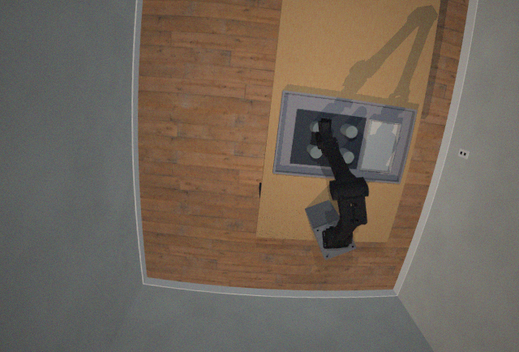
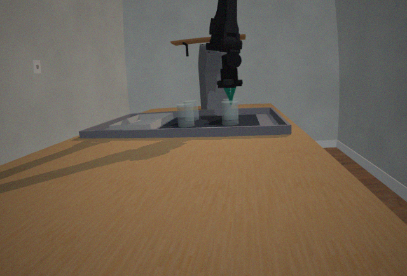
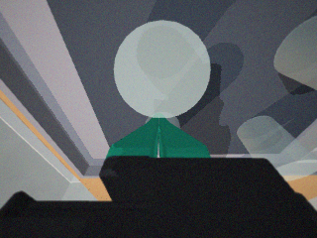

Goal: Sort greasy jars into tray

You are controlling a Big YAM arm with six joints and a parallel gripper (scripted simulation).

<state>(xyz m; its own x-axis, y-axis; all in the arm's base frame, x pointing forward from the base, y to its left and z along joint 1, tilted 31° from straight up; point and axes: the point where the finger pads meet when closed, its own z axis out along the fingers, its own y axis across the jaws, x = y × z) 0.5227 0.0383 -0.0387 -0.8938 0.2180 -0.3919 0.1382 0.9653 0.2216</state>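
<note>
Now: the dark drying mat 4 cm behind my hand, 9 cm to the right of it and 8 cm below it. The rest, counted from my hand: pale tray (8 cm behind, 41 cm to the right, 8 cm below); rimmed steel table top (4 cm behind, 20 cm to the right, 9 cm below).
</note>
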